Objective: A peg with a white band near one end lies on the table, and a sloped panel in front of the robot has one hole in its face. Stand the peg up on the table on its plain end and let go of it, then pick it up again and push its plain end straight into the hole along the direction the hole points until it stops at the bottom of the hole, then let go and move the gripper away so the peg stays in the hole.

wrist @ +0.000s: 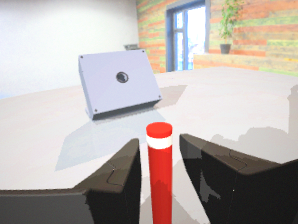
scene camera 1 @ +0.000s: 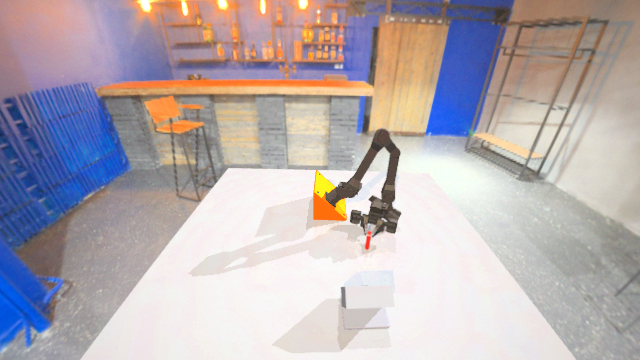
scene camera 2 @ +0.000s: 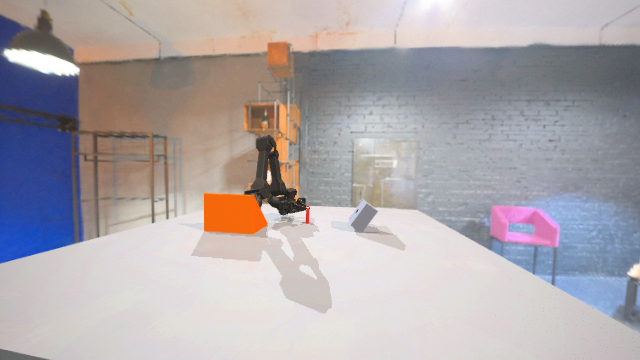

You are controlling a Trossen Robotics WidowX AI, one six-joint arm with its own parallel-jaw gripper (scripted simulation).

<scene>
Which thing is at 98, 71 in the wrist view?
A grey sloped panel.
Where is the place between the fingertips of my gripper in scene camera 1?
368, 235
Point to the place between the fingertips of my gripper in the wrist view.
159, 143
</scene>
